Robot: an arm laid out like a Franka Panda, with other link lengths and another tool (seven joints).
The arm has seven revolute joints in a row. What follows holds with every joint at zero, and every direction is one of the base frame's.
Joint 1 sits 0.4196 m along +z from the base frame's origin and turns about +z.
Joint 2 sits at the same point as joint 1 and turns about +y.
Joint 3 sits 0.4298 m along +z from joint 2 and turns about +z.
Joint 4 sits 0.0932 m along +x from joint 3 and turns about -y.
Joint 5 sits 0.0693 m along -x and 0.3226 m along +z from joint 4 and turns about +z.
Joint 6 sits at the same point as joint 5 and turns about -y.
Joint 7 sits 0.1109 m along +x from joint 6 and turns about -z.
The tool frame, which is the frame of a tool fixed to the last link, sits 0.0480 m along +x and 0.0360 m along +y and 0.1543 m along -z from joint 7; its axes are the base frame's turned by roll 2.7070, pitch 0.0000 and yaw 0.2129 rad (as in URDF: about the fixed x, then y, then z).
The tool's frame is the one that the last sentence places.
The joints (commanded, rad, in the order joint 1, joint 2, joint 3, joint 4, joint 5, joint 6, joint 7), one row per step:
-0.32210 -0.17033 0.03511 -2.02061 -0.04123 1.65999 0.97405
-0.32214 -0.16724 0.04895 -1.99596 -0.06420 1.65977 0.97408
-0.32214 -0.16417 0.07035 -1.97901 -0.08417 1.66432 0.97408
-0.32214 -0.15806 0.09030 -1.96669 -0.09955 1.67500 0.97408
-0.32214 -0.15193 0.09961 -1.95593 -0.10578 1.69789 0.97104
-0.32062 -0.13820 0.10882 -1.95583 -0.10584 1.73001 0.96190
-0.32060 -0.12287 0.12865 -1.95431 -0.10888 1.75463 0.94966
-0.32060 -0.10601 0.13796 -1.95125 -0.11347 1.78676 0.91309
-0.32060 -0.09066 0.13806 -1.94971 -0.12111 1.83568 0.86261
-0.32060 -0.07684 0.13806 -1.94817 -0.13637 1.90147 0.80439
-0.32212 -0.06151 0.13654 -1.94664 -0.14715 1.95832 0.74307
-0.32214 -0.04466 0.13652 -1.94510 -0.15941 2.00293 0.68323
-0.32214 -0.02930 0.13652 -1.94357 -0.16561 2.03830 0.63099
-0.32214 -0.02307 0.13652 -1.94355 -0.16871 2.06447 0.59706
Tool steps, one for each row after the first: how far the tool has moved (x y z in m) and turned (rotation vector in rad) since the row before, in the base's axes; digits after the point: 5 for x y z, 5 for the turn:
0.00703 0.00221 0.01060 -0.02927 -0.01363 0.01984
0.00764 0.00690 0.00770 -0.02655 -0.01165 0.02661
0.00836 0.00689 0.00480 -0.02088 -0.01188 0.02461
0.00876 0.00287 0.00557 -0.01193 -0.02482 0.01642
0.01076 0.00443 -0.00227 -0.00202 -0.01707 0.02345
0.01130 0.00929 -0.00358 -0.00380 -0.00835 0.03551
0.01213 0.00480 -0.00265 -0.00239 -0.01333 0.05064
0.01304 0.00054 0.00012 -0.00678 -0.02762 0.05843
0.01489 0.00067 0.00408 -0.01856 -0.04246 0.07098
0.01297 -0.00012 0.00178 -0.01499 -0.03162 0.06905
0.01138 0.00152 -0.00124 -0.01608 -0.01737 0.06957
0.00929 0.00177 -0.00215 -0.01028 -0.01161 0.05892
0.00520 0.00166 0.00089 -0.00784 -0.01329 0.03846

